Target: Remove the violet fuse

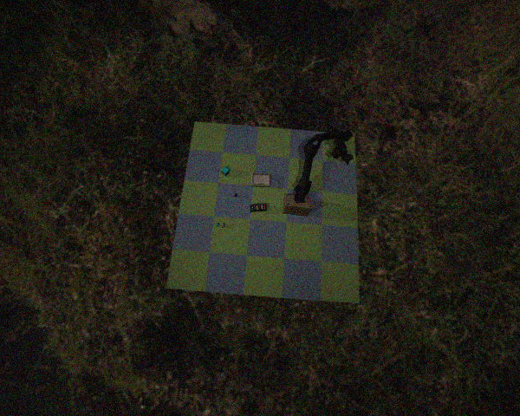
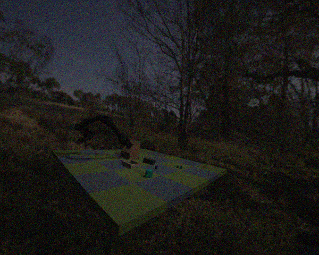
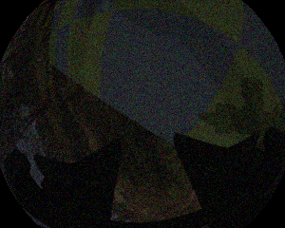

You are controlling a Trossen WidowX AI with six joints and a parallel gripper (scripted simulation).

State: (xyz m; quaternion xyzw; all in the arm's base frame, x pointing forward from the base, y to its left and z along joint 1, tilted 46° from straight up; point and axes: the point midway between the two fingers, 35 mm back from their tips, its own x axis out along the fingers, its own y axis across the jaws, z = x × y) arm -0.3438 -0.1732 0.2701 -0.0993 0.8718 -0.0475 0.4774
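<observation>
The violet fuse lies 67 cm ahead of my gripper tip, 32 cm to the left of it and 9 cm below it. The rest, counted from my gripper tip: small dark violet bit 81 cm ahead, 21 cm to the left, 10 cm below; then teal cube 89 cm ahead, 3 cm to the left, 9 cm below; then pale tray 63 cm ahead, 9 cm to the left, 11 cm below.
</observation>
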